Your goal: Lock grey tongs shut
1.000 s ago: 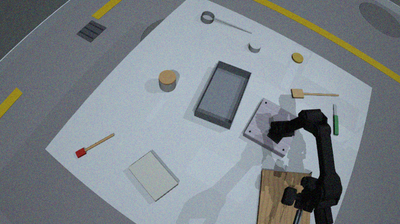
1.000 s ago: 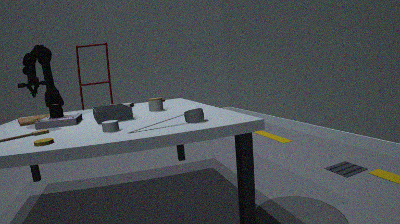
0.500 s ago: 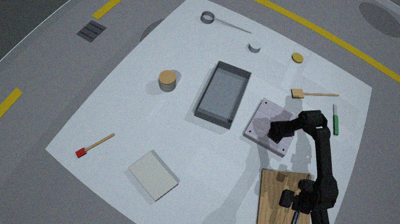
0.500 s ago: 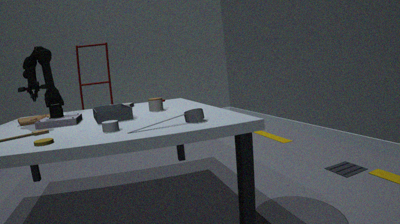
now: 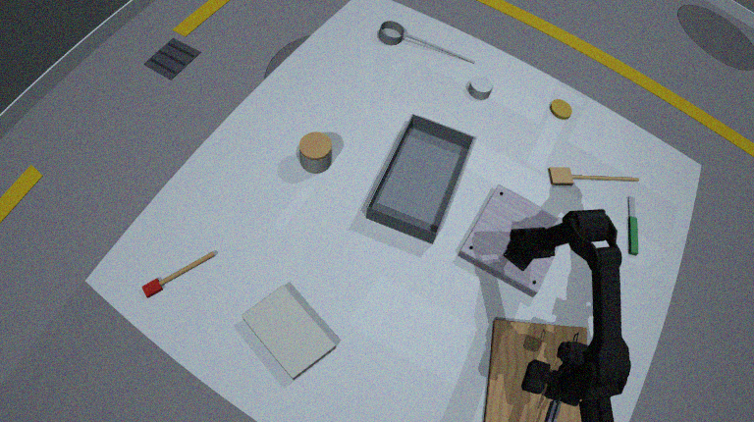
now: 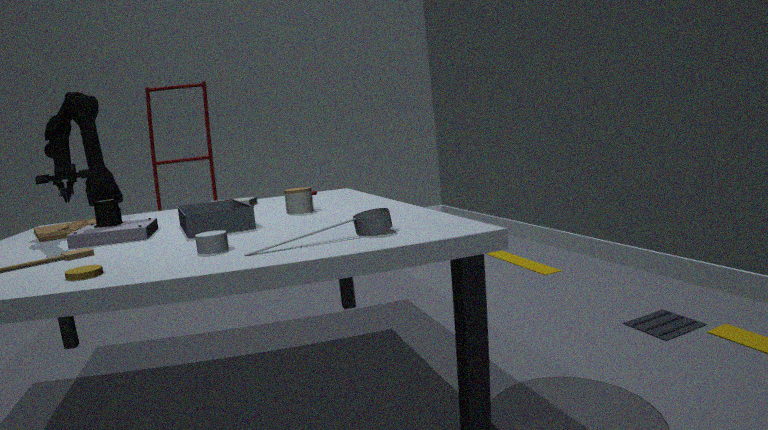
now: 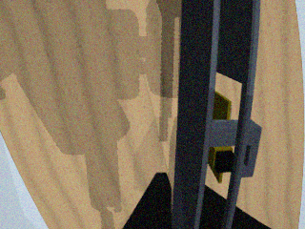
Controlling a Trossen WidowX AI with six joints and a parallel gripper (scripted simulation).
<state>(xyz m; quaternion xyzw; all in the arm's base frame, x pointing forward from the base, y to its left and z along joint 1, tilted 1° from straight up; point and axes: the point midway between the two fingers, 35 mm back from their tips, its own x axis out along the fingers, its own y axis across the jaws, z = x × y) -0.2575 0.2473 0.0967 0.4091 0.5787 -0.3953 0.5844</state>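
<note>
Now: gripper tip 1 cm short of the yellow slider, 3 cm to the left of it and 4 cm below it. Also, from my gripper tip: pale slab 52 cm ahead, 25 cm to the left, 8 cm below; green-handled tool 6 cm ahead, 58 cm to the right, 9 cm below; wooden board 9 cm below.
</note>
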